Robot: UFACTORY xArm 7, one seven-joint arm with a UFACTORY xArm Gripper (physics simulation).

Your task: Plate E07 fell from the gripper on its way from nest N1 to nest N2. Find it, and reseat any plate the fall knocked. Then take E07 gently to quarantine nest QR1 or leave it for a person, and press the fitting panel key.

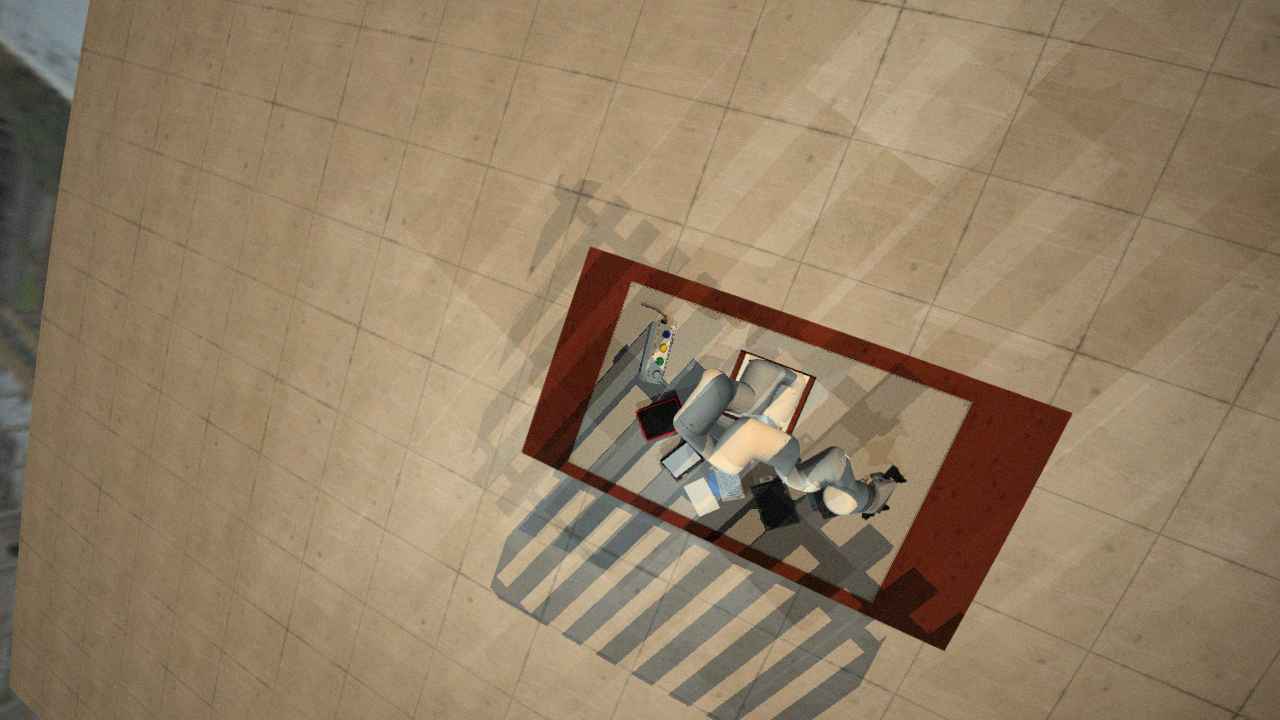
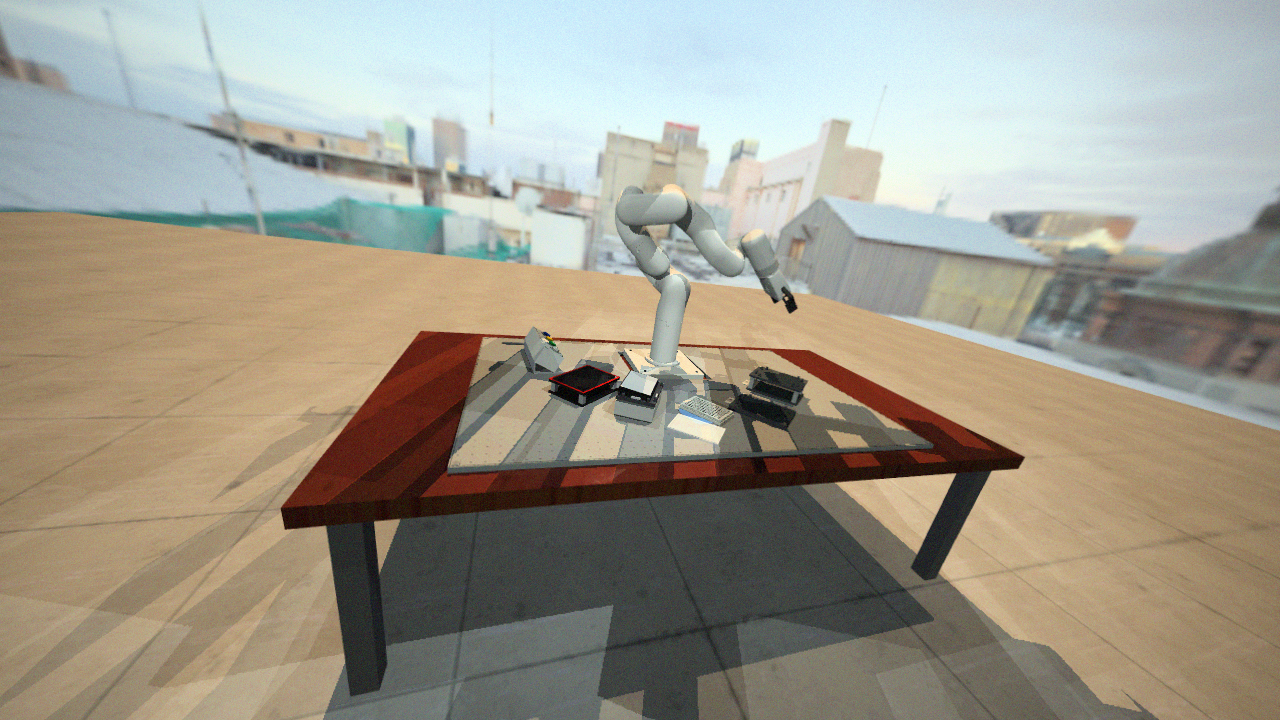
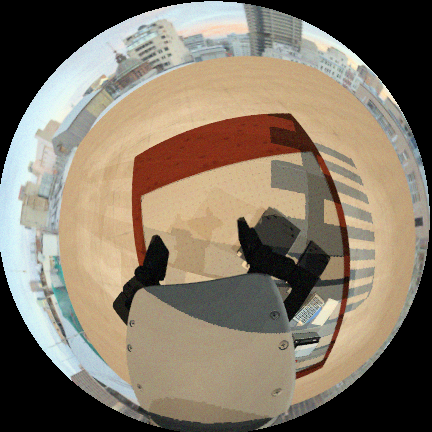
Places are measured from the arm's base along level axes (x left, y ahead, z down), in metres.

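Pixels of known places: gripper, between the fingertips: (image 1: 892, 491) (image 2: 785, 305) (image 3: 198, 236); arm's base, origin of its link: (image 2: 662, 360).
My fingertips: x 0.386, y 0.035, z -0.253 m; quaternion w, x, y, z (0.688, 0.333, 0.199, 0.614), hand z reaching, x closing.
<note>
For each thing: its top centre in the pictures, then the offset to it from my fingertips. Level surfaces: height alone.
- taller black nest, centre of its top: (image 3: 271, 242) (image 2: 779, 374) (image 1: 834, 493) dz +0.203, dx -0.027, dy +0.132 m
- red-rimmed black nest, centre of its top: (image 2: 586, 375) (image 1: 660, 420) dz +0.221, dx -0.652, dy +0.252 m
- key panel, centre of its top: (image 2: 543, 335) (image 1: 654, 353) dz +0.183, dx -0.795, dy +0.046 m
- white flat sheet, centre of its top: (image 2: 696, 427) (image 1: 701, 497) (image 3: 325, 312) dz +0.259, dx -0.370, dy +0.427 m
- small grey device with a light top, centre of its top: (image 2: 640, 380) (image 1: 681, 460) (image 3: 303, 351) dz +0.189, dx -0.512, dy +0.327 m
- red-edged table, height of its surface: dz +0.280 m
My gripper (image 1: 886, 495) (image 2: 787, 302) (image 3: 198, 236) is open and empty, high above the right part of the board. A pale plate with a grid of wells (image 1: 728, 484) (image 2: 707, 410) (image 3: 308, 309) lies at the front middle, with blue along one side; no label is readable, so I cannot tell if it is E07. A black nest (image 1: 774, 504) (image 2: 762, 411) (image 3: 317, 256) is right of it. A taller black nest (image 2: 776, 385) (image 3: 278, 232) stands beyond. A red-rimmed black nest (image 1: 659, 418) (image 2: 583, 380) is at the left. The key panel (image 1: 656, 355) (image 2: 540, 351) has blue, yellow and green keys.
A white flat sheet (image 1: 700, 496) (image 2: 696, 428) (image 3: 327, 312) is beside the welled plate. A small grey device with a light top (image 1: 681, 460) (image 2: 638, 389) stands between that plate and the red-rimmed nest. The arm's base is at the back middle of the red-edged table (image 1: 1006, 501) (image 2: 358, 465).
</note>
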